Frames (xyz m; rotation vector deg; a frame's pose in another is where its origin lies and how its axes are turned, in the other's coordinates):
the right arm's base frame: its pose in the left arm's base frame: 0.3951 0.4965 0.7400 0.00 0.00 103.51
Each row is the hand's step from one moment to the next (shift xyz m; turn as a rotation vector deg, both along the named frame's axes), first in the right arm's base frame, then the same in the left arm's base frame.
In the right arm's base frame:
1: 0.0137 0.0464 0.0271 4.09 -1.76 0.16
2: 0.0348 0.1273 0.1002 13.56 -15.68 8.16
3: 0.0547 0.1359 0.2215 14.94 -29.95 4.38
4: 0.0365 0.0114 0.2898 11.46 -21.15 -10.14
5: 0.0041 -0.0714 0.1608 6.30 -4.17 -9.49
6: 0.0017 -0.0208 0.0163 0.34 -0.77 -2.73
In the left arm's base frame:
1: -0.0483 0.0025 0.0271 0.76 4.39 0.16
2: -0.1319 0.0041 0.1002 12.08 16.85 8.16
3: -0.1449 0.0214 0.2215 25.63 21.52 4.38
4: -0.0196 0.0328 0.2898 17.89 16.08 -10.14
5: 0.0685 0.0207 0.1608 2.58 7.10 -9.49
6: 0.0198 0.0065 0.0163 0.67 0.51 -2.73

